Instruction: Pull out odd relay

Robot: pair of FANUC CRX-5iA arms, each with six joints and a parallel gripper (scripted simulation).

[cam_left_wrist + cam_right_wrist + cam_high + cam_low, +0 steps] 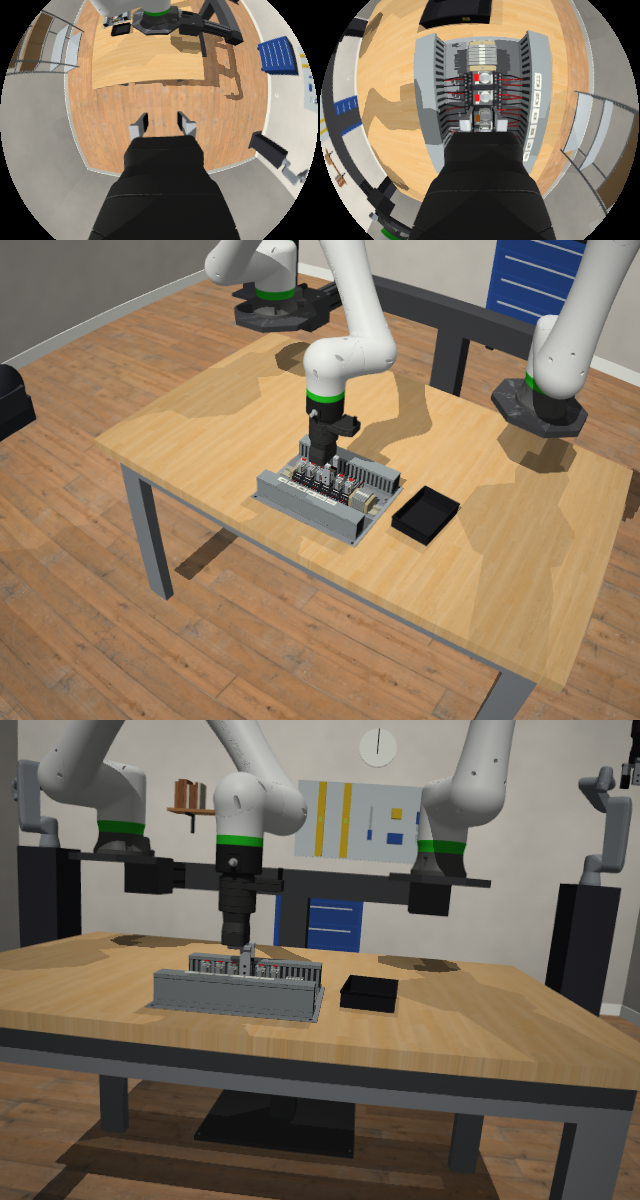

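Right now the grey relay panel is 3 cm below my right hand. From my right hand the other things lie so: black parts tray: 26 cm to the left, 6 cm behind, 5 cm below.
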